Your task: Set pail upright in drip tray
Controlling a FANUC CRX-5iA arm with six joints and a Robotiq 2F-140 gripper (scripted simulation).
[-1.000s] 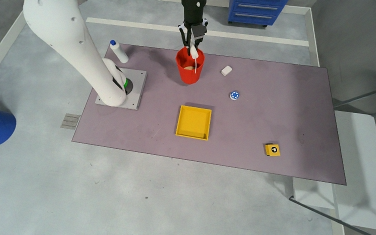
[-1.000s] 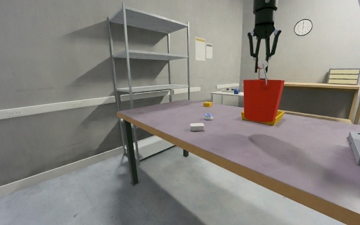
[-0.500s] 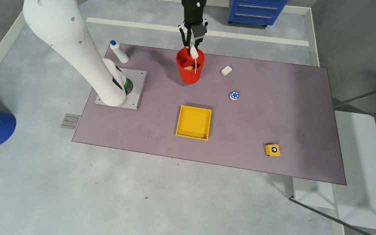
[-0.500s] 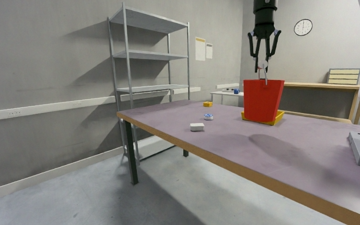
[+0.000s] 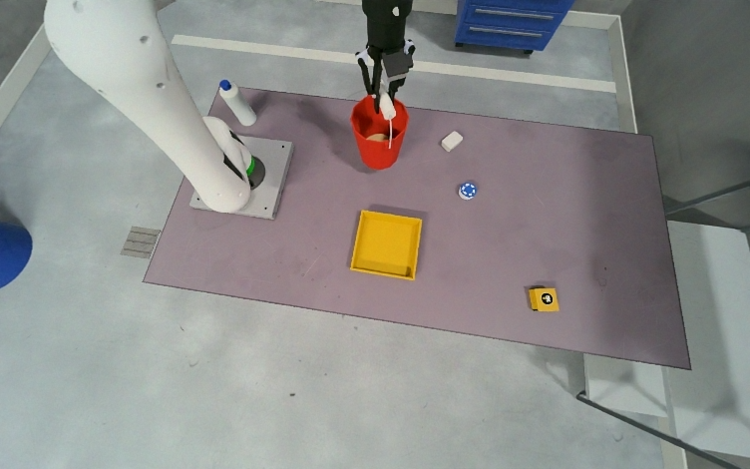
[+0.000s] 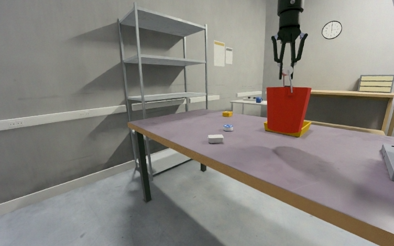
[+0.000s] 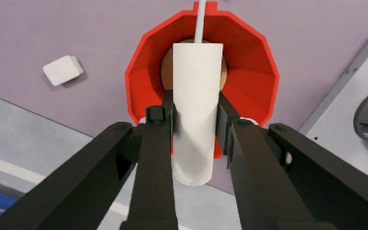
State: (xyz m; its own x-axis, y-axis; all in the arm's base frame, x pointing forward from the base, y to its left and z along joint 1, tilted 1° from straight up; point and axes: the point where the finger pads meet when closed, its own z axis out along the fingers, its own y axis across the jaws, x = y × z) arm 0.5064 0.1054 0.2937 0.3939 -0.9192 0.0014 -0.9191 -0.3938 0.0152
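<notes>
The red pail is 90 mm below my hand and 10 mm behind it. The rest, counted from my hand: white block: 310 mm below, 260 mm ahead, 120 mm to the left; then yellow drip tray: 320 mm to the right, 320 mm below, 50 mm ahead; then white handle grip: 30 mm below.
</notes>
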